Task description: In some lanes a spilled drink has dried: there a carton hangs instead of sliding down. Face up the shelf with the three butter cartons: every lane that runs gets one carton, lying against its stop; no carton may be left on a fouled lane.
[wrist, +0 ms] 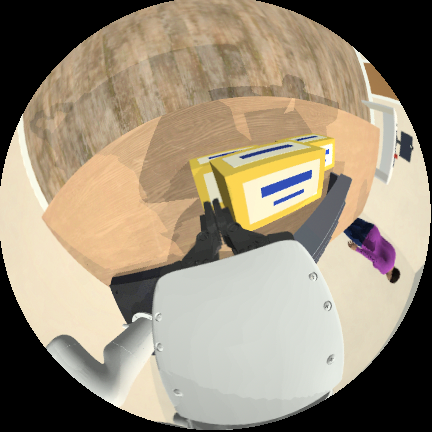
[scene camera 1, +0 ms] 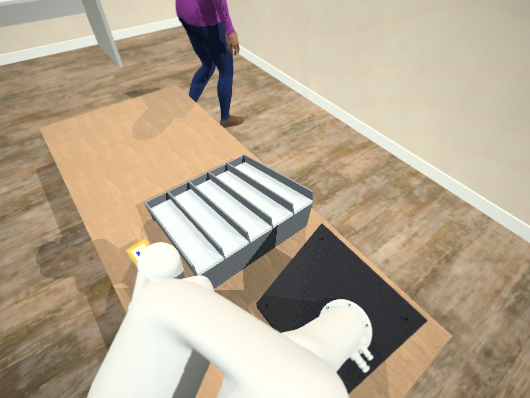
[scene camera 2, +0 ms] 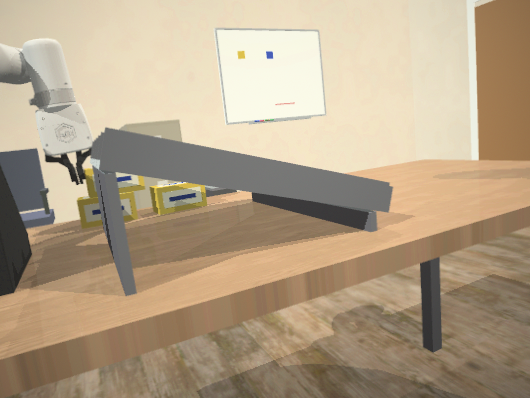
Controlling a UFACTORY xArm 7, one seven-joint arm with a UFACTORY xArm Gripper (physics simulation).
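Places are measured from the arm's base along level axes (x ahead, y left, z up), in centimetres.
Where they show: gripper, fingertip midpoint: [wrist: 213, 209] [scene camera 2: 79, 184]; arm's base, origin of the base link: [wrist: 149, 327] [scene camera 1: 344, 326].
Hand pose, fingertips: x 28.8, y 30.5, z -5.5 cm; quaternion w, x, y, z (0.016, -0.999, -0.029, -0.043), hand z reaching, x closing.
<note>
Things, the pixels of their top centre, and the offset from my fingertips. Level surfaces: height alone.
- yellow butter carton, middle of its top: [wrist: 289, 188] [scene camera 2: 112, 165] dx +7.4, dy +1.9, dz +3.1 cm
- second carton, middle of its top: [wrist: 242, 180] [scene camera 2: 105, 194] dx +4.9, dy +0.9, dz -3.2 cm
- third carton, middle of its top: [wrist: 320, 157] [scene camera 2: 176, 183] [scene camera 1: 144, 257] dx +21.7, dy +2.0, dz -3.2 cm
- table, its level: dz -9.7 cm
The grey shelf [scene camera 1: 292, 226] [scene camera 2: 240, 167] [wrist: 325, 215] has several sloping white lanes between dividers. No carton lies on the lanes in scene camera 1, and no dried stain can be made out there. One yellow butter carton [scene camera 2: 131, 183] [wrist: 285, 190] rests on a second carton [scene camera 2: 89, 212] [wrist: 201, 185], offset towards the third. The third carton [scene camera 1: 136, 250] [scene camera 2: 180, 197] [wrist: 328, 154] lies apart on the table. My gripper [scene camera 2: 77, 181] [wrist: 213, 209] is shut and empty, its tips close beside the upper carton's end; contact cannot be told. The arm hides it in scene camera 1.
The shelf's high end stands beside the stacked cartons, its leg [scene camera 2: 117, 235] partly in front of them in scene camera 2. The black base plate [scene camera 1: 310, 275] is on the table [scene camera 1: 100, 145]. A person [scene camera 1: 207, 45] [wrist: 375, 250] stands beyond the table.
</note>
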